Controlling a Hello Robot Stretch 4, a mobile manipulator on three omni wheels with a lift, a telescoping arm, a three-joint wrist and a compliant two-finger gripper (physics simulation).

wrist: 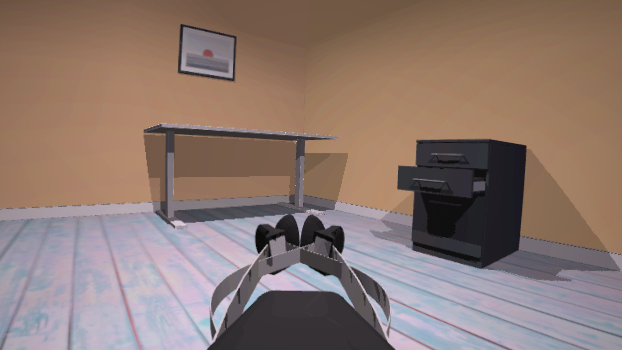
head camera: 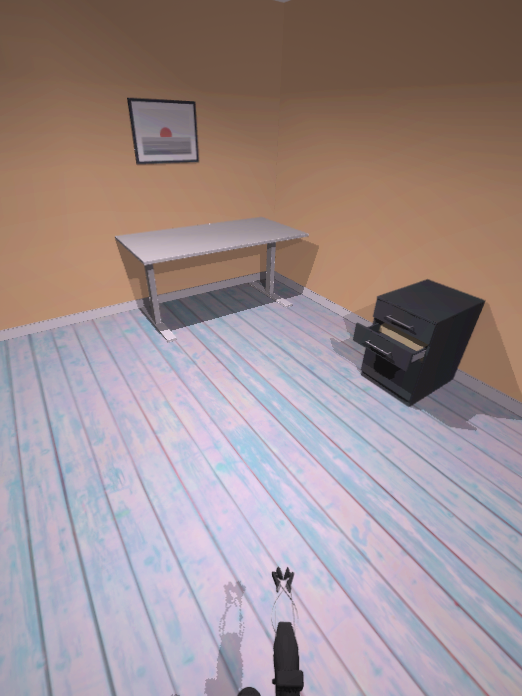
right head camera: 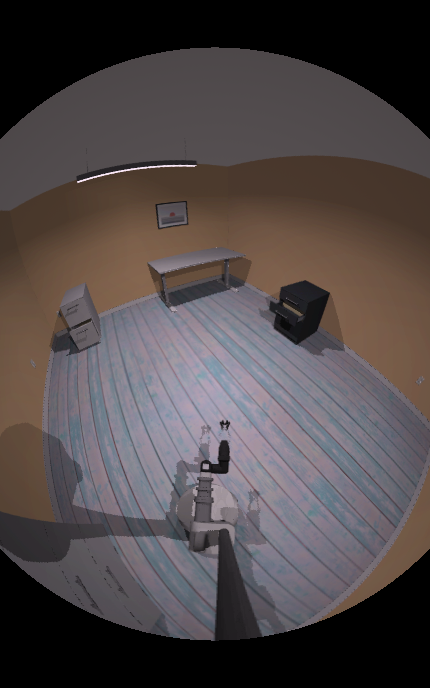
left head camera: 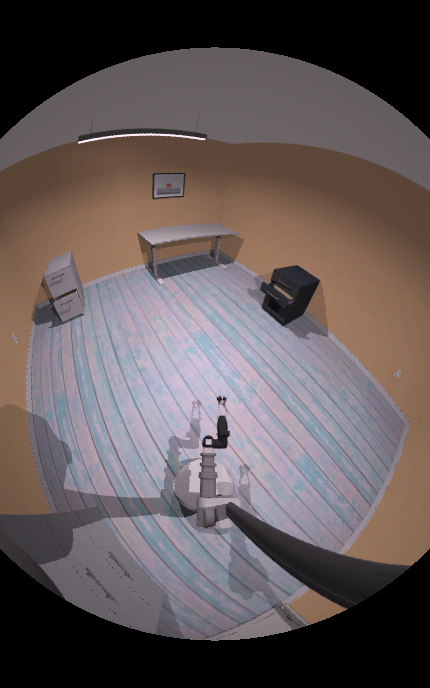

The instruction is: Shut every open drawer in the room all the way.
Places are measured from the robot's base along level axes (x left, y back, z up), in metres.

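Pixels of known places: gripper, fingertip midpoint: (wrist: 299, 233) (head camera: 282, 567) (right head camera: 224, 419) (left head camera: 221, 395).
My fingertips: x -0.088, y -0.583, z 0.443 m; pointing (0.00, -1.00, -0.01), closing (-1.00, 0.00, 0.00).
Behind a point stands the place of what it marks.
A black cabinet (head camera: 455, 337) @(z 0.419, x -1.259, y -1.972 m) (left head camera: 305, 296) @(z 0.392, x -1.256, y -1.970 m) (right head camera: 315, 309) @(z 0.438, x -1.214, y -1.940 m) (wrist: 505, 200) @(z 0.303, x -1.213, y -1.939 m) stands against the right wall. Its middle drawer (head camera: 393, 353) @(z 0.409, x -0.801, y -1.783 m) (left head camera: 276, 294) @(z 0.435, x -0.771, y -1.826 m) (right head camera: 286, 312) @(z 0.446, x -0.779, y -1.814 m) (wrist: 460, 182) @(z 0.408, x -0.832, y -1.739 m) is pulled out; its top drawer (head camera: 404, 315) @(z 0.576, x -0.881, y -1.950 m) (wrist: 477, 156) @(z 0.532, x -0.965, y -1.832 m) looks flush. A grey cabinet (left head camera: 74, 273) @(z 0.464, x 1.924, y -2.097 m) (right head camera: 89, 304) @(z 0.444, x 1.940, y -2.119 m) stands at the far left, with its lower drawer (left head camera: 73, 307) @(z 0.150, x 1.819, y -1.719 m) (right head camera: 87, 336) @(z 0.159, x 1.837, y -1.706 m) pulled out and a dark gap above it. My gripper (head camera: 282, 574) @(z 0.443, x -0.088, y -0.583 m) (left head camera: 221, 399) @(z 0.443, x -0.088, y -0.583 m) (right head camera: 224, 423) @(z 0.443, x -0.088, y -0.583 m) (wrist: 299, 233) @(z 0.443, x -0.088, y -0.583 m) is shut and empty, above the floor and away from both cabinets.
A grey desk (head camera: 213, 238) @(z 0.693, x 0.403, y -3.060 m) (left head camera: 185, 233) @(z 0.693, x 0.418, y -2.929 m) (right head camera: 195, 258) @(z 0.693, x 0.387, y -3.024 m) (wrist: 240, 132) @(z 0.668, x 0.355, y -2.796 m) stands at the back wall, its feet on the floor. A pale drawer unit (left head camera: 139, 586) @(z 0.237, x 0.414, y 0.876 m) (right head camera: 126, 606) lies in shadow at the lower left near my base; whether its drawers are flush is unclear. Another pale unit shows at the bottom edge.
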